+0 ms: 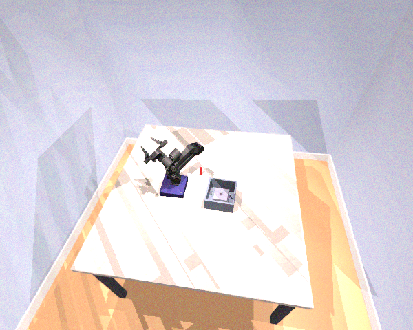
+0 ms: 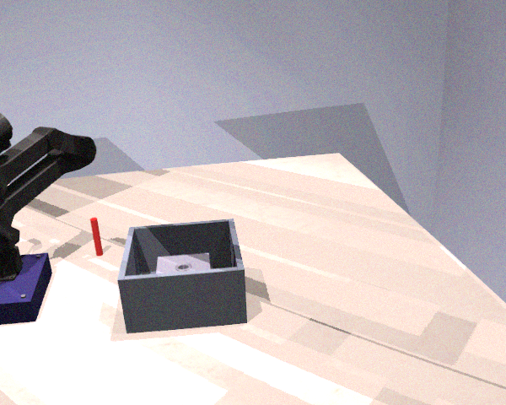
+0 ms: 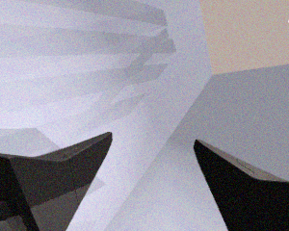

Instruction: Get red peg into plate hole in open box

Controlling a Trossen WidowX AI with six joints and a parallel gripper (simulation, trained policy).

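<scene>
The red peg lies 350 mm below my gripper tip, 310 mm ahead of it and 120 mm to the left of it. The rest, counted from my gripper tip: dark grey box (490 mm ahead, 360 mm below, 70 mm to the right); pale plate (490 mm ahead, 340 mm below, 70 mm to the right).
</scene>
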